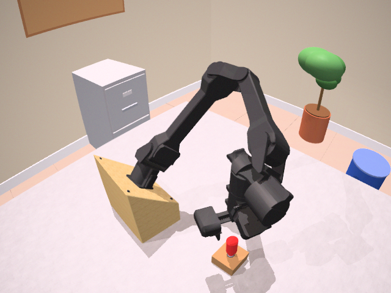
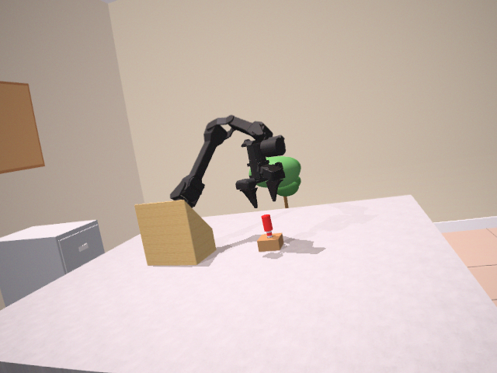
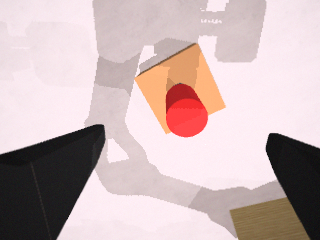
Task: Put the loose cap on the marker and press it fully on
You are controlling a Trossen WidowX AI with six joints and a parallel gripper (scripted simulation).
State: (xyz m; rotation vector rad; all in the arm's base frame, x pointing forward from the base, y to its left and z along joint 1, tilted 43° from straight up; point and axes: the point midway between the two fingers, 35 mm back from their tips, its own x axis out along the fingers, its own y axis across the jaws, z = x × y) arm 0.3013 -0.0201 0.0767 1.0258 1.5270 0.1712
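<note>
The red cap lies 6 cm below my gripper tip. From my gripper tip the other things lie so: holder block 13 cm below.
</note>
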